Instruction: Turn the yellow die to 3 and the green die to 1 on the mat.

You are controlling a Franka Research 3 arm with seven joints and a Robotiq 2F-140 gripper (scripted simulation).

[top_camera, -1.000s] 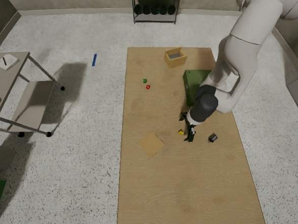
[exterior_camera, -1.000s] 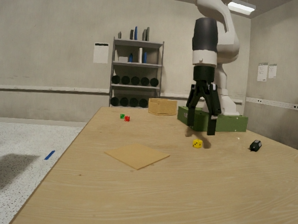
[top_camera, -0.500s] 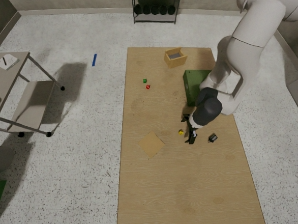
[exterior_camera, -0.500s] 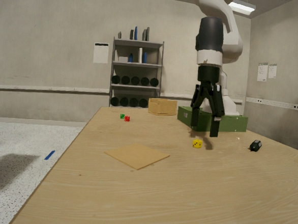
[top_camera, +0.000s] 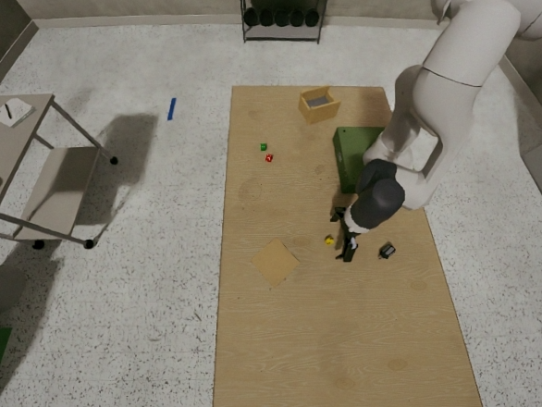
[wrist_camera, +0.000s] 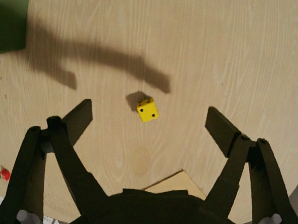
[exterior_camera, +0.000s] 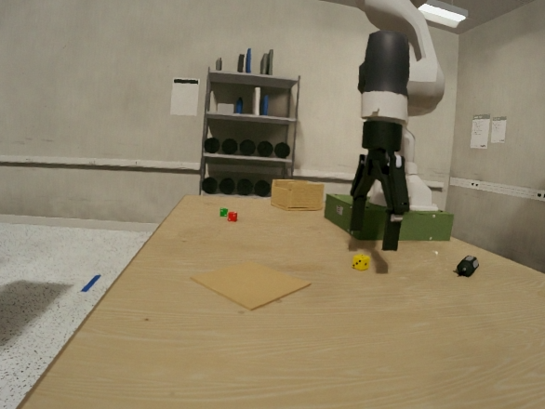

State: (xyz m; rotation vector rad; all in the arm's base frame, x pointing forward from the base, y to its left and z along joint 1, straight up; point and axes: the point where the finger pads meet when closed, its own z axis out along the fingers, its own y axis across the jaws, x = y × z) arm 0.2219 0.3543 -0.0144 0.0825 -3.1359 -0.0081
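My gripper is now 10 mm short of the yellow die and 60 mm above it. The rest, counted from my hand: black object 210 mm behind, 50 mm to the left, 50 mm below; then tan mat 230 mm ahead, 80 mm to the left, 70 mm below; then red die 270 mm ahead, 400 mm to the right, 60 mm below.
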